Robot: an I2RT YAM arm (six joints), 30 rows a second.
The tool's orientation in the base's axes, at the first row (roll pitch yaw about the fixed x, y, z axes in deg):
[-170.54 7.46 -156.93]
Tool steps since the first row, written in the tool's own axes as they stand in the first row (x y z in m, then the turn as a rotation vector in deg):
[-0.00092 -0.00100 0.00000 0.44 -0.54 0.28]
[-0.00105 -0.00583 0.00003 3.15 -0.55 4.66]
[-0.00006 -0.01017 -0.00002 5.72 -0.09 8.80]
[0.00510 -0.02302 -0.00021 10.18 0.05 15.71]
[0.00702 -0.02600 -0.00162 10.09 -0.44 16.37]
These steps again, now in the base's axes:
[0.00121 -0.00056 0.00028 -0.15 -0.69 -0.24]
[0.00310 -0.00493 0.00106 -1.82 -2.20 -4.88]
[0.00378 -0.00929 0.00168 -3.58 -3.19 -9.33]
[0.00376 -0.02304 0.00329 -6.44 -5.50 -16.70]
[0.00284 -0.02638 0.00491 -6.06 -5.98 -17.25]

